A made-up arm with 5 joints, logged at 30 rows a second.
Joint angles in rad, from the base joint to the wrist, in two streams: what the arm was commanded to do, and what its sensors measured. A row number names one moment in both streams.
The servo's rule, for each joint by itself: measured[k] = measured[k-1] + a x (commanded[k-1-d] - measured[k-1]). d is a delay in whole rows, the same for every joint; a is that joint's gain. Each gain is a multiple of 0.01, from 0.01 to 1. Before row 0 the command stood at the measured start. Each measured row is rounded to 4 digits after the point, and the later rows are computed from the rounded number. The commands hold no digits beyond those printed.
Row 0, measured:
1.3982 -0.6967 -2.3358 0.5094 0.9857
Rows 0 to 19, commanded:
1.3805 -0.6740 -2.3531 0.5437 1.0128
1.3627 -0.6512 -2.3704 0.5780 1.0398
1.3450 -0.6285 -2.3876 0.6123 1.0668
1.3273 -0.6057 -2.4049 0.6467 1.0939
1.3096 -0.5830 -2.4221 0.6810 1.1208
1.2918 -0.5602 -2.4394 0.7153 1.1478
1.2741 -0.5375 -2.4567 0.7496 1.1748
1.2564 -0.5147 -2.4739 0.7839 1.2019
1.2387 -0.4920 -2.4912 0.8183 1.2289
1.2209 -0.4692 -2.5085 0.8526 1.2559
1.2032 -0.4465 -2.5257 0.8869 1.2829
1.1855 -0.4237 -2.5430 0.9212 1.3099
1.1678 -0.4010 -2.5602 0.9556 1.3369
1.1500 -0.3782 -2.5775 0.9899 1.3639
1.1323 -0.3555 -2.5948 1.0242 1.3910
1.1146 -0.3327 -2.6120 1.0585 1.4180
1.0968 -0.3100 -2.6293 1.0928 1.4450
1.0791 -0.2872 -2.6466 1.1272 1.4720
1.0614 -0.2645 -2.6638 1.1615 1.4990
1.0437 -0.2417 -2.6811 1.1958 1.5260
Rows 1 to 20, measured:
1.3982 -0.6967 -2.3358 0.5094 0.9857
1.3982 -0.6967 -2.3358 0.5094 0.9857
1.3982 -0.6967 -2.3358 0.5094 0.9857
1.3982 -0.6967 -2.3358 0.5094 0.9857
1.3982 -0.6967 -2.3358 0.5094 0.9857
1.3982 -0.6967 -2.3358 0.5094 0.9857
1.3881 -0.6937 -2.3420 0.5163 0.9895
1.3736 -0.6882 -2.3522 0.5286 0.9965
1.3573 -0.6804 -2.3649 0.5453 1.0063
1.3402 -0.6707 -2.3793 0.5656 1.0186
1.3228 -0.6593 -2.3947 0.5887 1.0329
1.3051 -0.6464 -2.4108 0.6140 1.0490
1.2874 -0.6322 -2.4273 0.6411 1.0666
1.2697 -0.6169 -2.4441 0.6697 1.0855
1.2520 -0.6007 -2.4611 0.6994 1.1056
1.2343 -0.5836 -2.4782 0.7300 1.1266
1.2166 -0.5658 -2.4953 0.7614 1.1485
1.1989 -0.5473 -2.5125 0.7934 1.1711
1.1812 -0.5283 -2.5297 0.8258 1.1943
1.1634 -0.5088 -2.5469 0.8586 1.2180
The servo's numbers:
d 6
a 0.57 0.13 0.36 0.20 0.14

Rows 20 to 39, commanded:
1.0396 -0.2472 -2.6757 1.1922 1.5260
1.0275 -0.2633 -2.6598 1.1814 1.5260
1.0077 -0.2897 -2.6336 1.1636 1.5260
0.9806 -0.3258 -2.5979 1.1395 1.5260
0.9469 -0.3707 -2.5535 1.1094 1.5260
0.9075 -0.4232 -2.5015 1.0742 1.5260
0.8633 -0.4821 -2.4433 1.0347 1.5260
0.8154 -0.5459 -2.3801 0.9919 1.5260
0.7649 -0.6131 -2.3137 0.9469 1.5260
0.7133 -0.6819 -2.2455 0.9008 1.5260
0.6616 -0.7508 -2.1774 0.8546 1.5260
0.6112 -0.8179 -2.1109 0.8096 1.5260
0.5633 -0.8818 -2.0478 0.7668 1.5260
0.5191 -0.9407 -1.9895 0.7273 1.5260
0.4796 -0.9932 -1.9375 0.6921 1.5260
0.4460 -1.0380 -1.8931 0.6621 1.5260
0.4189 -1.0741 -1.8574 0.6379 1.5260
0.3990 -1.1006 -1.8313 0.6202 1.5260
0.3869 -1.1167 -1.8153 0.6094 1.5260
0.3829 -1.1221 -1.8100 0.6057 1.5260
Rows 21 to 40, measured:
1.1457 -0.4889 -2.5641 0.8917 1.2422
1.1280 -0.4686 -2.5813 0.9251 1.2668
1.1102 -0.4480 -2.5986 0.9586 1.2917
1.0925 -0.4271 -2.6159 0.9923 1.3169
1.0748 -0.4060 -2.6331 1.0261 1.3424
1.0571 -0.3846 -2.6504 1.0600 1.3681
1.0471 -0.3667 -2.6595 1.0864 1.3902
1.0359 -0.3533 -2.6596 1.1054 1.4092
1.0198 -0.3450 -2.6502 1.1170 1.4256
0.9975 -0.3425 -2.6314 1.1215 1.4397
0.9687 -0.3462 -2.6034 1.1191 1.4518
0.9338 -0.3562 -2.5667 1.1101 1.4622
0.8936 -0.3726 -2.5223 1.0950 1.4711
0.8490 -0.3951 -2.4711 1.0744 1.4788
0.8011 -0.4234 -2.4144 1.0489 1.4854
0.7511 -0.4570 -2.3536 1.0193 1.4911
0.7001 -0.4952 -2.2902 0.9864 1.4960
0.6494 -0.5372 -2.2257 0.9510 1.5002
0.6003 -0.5820 -2.1617 0.9142 1.5038
0.5540 -0.6286 -2.0997 0.8768 1.5069

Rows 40 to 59, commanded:
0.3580 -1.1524 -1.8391 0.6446 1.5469
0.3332 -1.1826 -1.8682 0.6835 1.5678
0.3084 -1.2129 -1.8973 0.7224 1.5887
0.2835 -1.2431 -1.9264 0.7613 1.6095
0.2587 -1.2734 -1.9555 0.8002 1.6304
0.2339 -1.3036 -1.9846 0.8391 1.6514
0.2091 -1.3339 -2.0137 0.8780 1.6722
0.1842 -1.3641 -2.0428 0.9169 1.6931
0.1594 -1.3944 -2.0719 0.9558 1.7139
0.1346 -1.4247 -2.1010 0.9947 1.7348
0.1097 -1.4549 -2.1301 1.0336 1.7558
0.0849 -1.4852 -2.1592 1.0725 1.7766
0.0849 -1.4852 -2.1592 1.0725 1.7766
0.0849 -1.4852 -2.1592 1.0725 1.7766
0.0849 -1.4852 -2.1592 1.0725 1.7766
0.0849 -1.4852 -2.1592 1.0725 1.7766
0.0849 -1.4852 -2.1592 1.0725 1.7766
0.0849 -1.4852 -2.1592 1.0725 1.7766
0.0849 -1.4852 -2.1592 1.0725 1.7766
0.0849 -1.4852 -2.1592 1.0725 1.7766
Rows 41 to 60, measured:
0.5116 -0.6760 -2.0413 0.8399 1.5096
0.4742 -0.7231 -1.9879 0.8043 1.5119
0.4427 -0.7687 -1.9409 0.7710 1.5139
0.4178 -0.8118 -1.9014 0.7408 1.5156
0.4002 -0.8514 -1.8704 0.7145 1.5171
0.3903 -0.8866 -1.8487 0.6927 1.5183
0.3719 -0.9212 -1.8452 0.6831 1.5223
0.3498 -0.9552 -1.8535 0.6832 1.5287
0.3262 -0.9887 -1.8693 0.6910 1.5371
0.3019 -1.0218 -1.8899 0.7051 1.5472
0.2773 -1.0545 -1.9135 0.7241 1.5588
0.2526 -1.0869 -1.9391 0.7471 1.5718
0.2278 -1.1190 -1.9660 0.7733 1.5859
0.2029 -1.1509 -1.9936 0.8020 1.6009
0.1781 -1.1826 -2.0218 0.8328 1.6167
0.1533 -1.2141 -2.0503 0.8652 1.6332
0.1284 -1.2454 -2.0790 0.8989 1.6504
0.1036 -1.2766 -2.1079 0.9336 1.6681
0.0929 -1.3037 -2.1264 0.9614 1.6833
0.0883 -1.3273 -2.1382 0.9836 1.6964

